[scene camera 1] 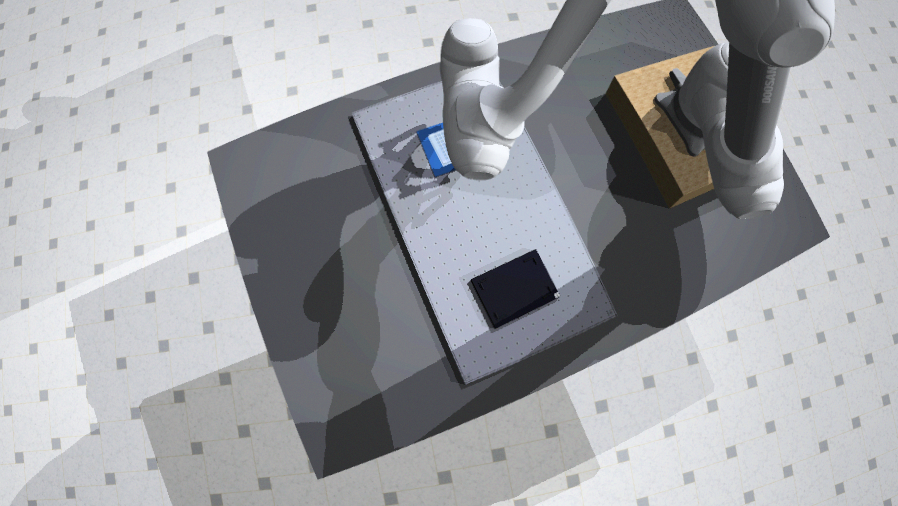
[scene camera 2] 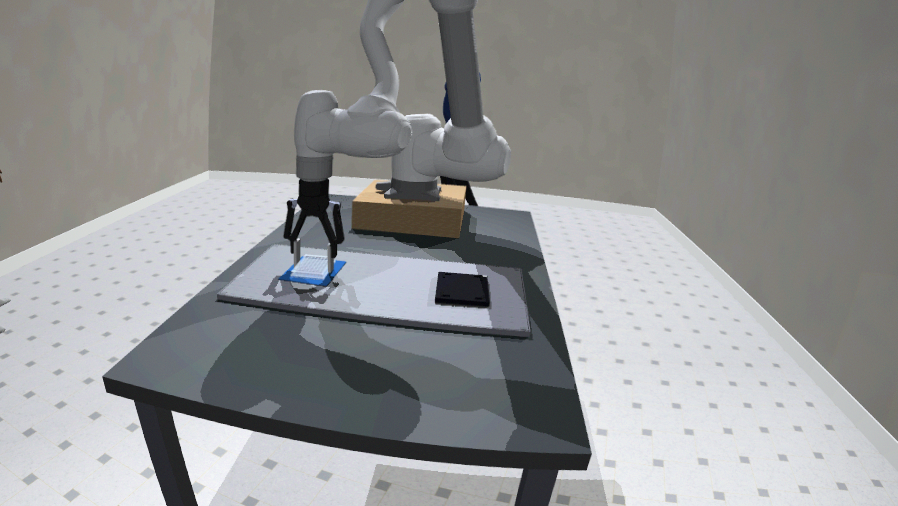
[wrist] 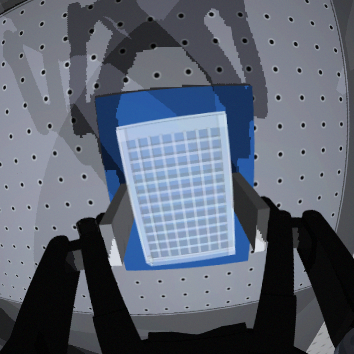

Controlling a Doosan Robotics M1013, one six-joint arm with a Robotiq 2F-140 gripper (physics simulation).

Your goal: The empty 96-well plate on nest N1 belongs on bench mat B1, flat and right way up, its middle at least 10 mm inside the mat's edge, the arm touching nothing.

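Places are measured from the arm's base along level axes (x left, y back, z up), in metres.
Where they show: gripper, fingertip midpoint: (scene camera 2: 313, 268) (wrist: 181, 194); arm's base, link origin: (scene camera 1: 698, 115) (scene camera 2: 413, 193).
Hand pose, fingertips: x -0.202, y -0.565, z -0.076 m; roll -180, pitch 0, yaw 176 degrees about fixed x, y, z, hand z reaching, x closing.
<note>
Each offset is from my fingertips to the top centre of the thing. Level surfaces: height alone.
The clear 96-well plate @(dx +0.000, dy +0.000, dz +0.014 m) (scene camera 1: 442, 148) (scene camera 2: 309, 266) (wrist: 180, 192) is level and right way up between my fingers. My gripper (scene camera 2: 313, 266) (wrist: 181, 194) is shut on its two long sides; in scene camera 1 the arm hides the gripper. The plate is over the blue bench mat B1 @(dz -0.002 m) (scene camera 1: 439, 170) (scene camera 2: 339, 265) (wrist: 175, 102), inside the mat's outline in the wrist view and turned slightly against it. It is very low; I cannot tell whether its underside touches the mat. The black nest N1 @(dx +0.370, dy -0.049, dz +0.010 m) (scene camera 1: 514, 289) (scene camera 2: 462, 289) holds no plate.
Mat and nest are on a pale perforated board @(dz -0.004 m) (scene camera 1: 477, 232) (scene camera 2: 389, 295) (wrist: 300, 150), which lies on the dark table @(dz -0.017 m) (scene camera 1: 282, 301) (scene camera 2: 251, 364). The arm's base stands on a wooden block (scene camera 1: 647, 138) (scene camera 2: 405, 220) behind the board. Arm shadows cross the board and table.
</note>
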